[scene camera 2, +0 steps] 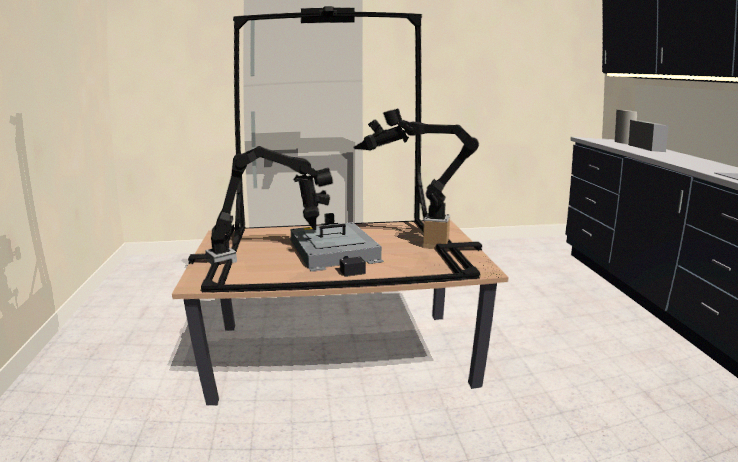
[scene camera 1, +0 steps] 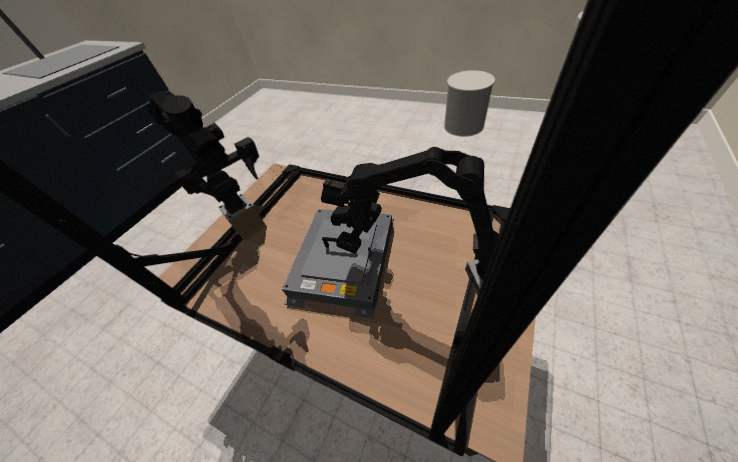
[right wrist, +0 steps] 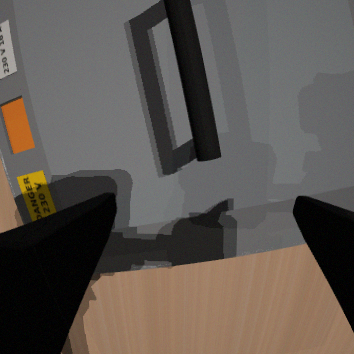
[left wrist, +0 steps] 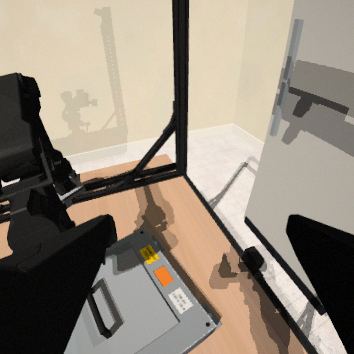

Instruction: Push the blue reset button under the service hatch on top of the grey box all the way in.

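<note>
The grey box (scene camera 1: pixel 332 297) (scene camera 2: pixel 348 257) (left wrist: pixel 201 319) lies on the table. Its flat service hatch (scene camera 1: pixel 321 266) (left wrist: pixel 135 300) (right wrist: pixel 75 100) is closed and carries a black handle (scene camera 2: pixel 332 226) (left wrist: pixel 98 316) (right wrist: pixel 192 85). The blue reset button does not show in any view. My right gripper (scene camera 2: pixel 313 225) (right wrist: pixel 206 203) is open and empty, pointing down over the box top beside one end of the handle; its fingertips are hidden in scene camera 1. My left gripper (scene camera 1: pixel 255 175) (scene camera 2: pixel 356 146) (left wrist: pixel 199 223) is open and empty, raised high away from the box.
Yellow (scene camera 1: pixel 348 289) (left wrist: pixel 149 254), orange (scene camera 1: pixel 328 287) (left wrist: pixel 163 276) and white labels (scene camera 1: pixel 308 284) (left wrist: pixel 180 300) line one edge of the box top. A small black block (scene camera 2: pixel 352 265) stands beside the box. A black frame (scene camera 2: pixel 238 108) (left wrist: pixel 180 90) rises around the table (scene camera 2: pixel 272 275).
</note>
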